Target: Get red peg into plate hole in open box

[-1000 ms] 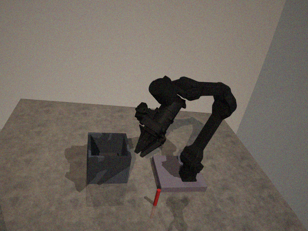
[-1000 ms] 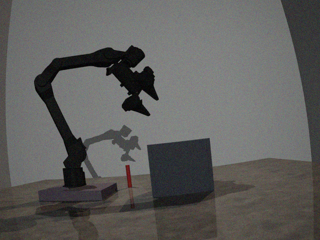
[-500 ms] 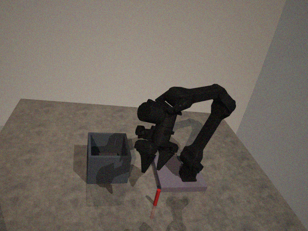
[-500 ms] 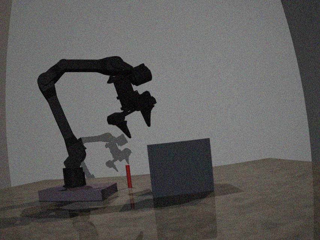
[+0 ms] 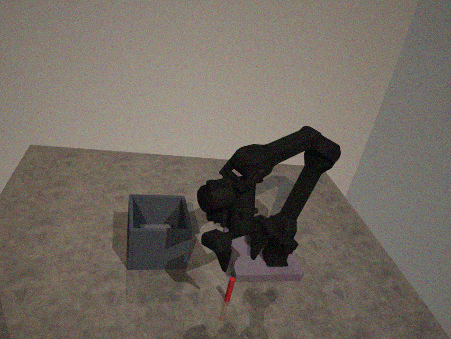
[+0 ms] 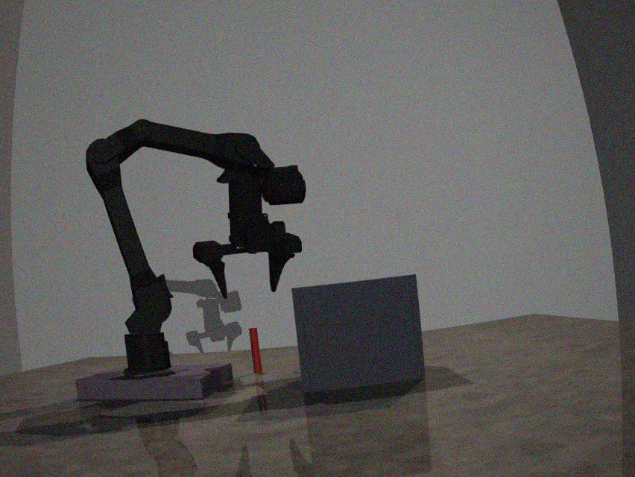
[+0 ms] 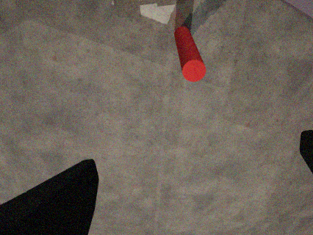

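Right now my gripper tip is 10 cm above the red peg and 1 cm to the left of it. Round my gripper tip: plate: 20 cm to the right, 18 cm ahead, 9 cm below.
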